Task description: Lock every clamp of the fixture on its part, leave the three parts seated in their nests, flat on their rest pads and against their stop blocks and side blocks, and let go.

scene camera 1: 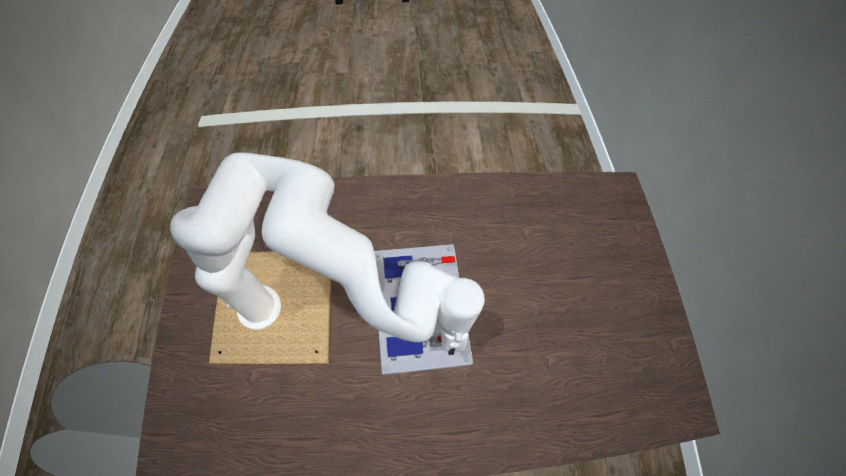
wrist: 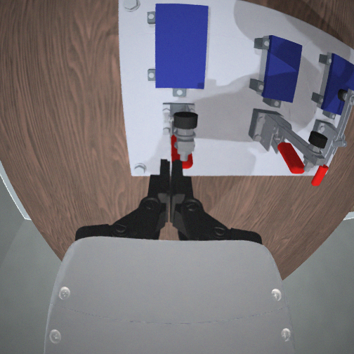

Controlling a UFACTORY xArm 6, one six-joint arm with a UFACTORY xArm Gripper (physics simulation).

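Seen in the pictures: arm's base, origin of its link: point(scene camera 1: 259, 307).
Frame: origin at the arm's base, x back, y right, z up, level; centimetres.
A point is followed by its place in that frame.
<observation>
Three blue parts lie in the fixture's nests: the left part point(wrist: 181, 47) point(scene camera 1: 404, 346) {x -41.1, y 4.8, z 1.3 cm}, the middle part point(wrist: 284, 70) and the right part point(wrist: 336, 82) point(scene camera 1: 390, 269) {x -34.4, y -15.8, z 1.8 cm}. The left clamp point(wrist: 185, 134) is swung back off its part, its red handle point(wrist: 187, 162) low near the plate edge. The middle clamp point(wrist: 295, 135) is also swung back, with its black pad raised. The right clamp point(wrist: 348, 117) reaches over its part, with its pad at the part and its red handle point(wrist: 319, 175) point(scene camera 1: 447, 259) {x -49.6, y -19.9, z 3.8 cm} pointing outward. My gripper point(wrist: 169, 173) point(scene camera 1: 451, 351) {x -51.1, y 3.2, z 8.6 cm} is shut and empty, its tips beside the left handle; contact is unclear.
The light fixture plate point(wrist: 225, 160) point(scene camera 1: 384, 362) {x -36.5, y 9.3, z -0.3 cm} lies on the dark wooden table point(wrist: 60, 100) point(scene camera 1: 562, 296) {x -84.0, y -15.1, z -1.8 cm}. Small stop and side blocks stand beside the parts. My arm covers much of the plate's middle in the scene view. Its base stands on a light wooden board point(scene camera 1: 301, 331) {x -13.5, y 4.5, z -0.1 cm}.
</observation>
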